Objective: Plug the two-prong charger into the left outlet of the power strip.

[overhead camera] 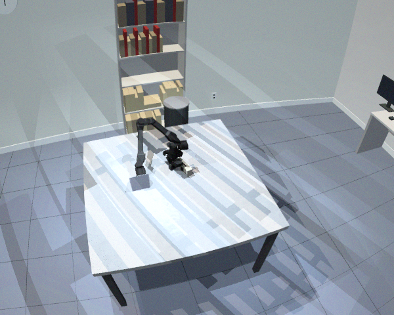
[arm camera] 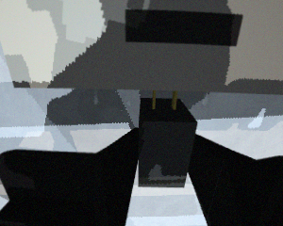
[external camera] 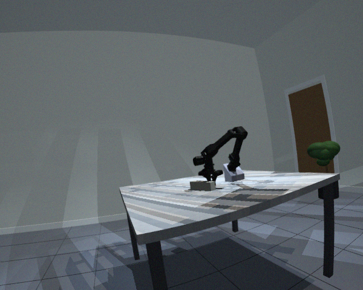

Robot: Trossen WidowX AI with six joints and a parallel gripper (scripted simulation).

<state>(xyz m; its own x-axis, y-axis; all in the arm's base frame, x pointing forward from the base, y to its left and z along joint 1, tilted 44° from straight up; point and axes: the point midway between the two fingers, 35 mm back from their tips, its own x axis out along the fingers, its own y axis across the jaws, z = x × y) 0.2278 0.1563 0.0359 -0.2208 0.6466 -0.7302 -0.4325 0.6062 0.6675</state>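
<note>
The black two-prong charger is 20 mm ahead of my gripper tip, 10 mm to the left of it and 10 mm above it.
</note>
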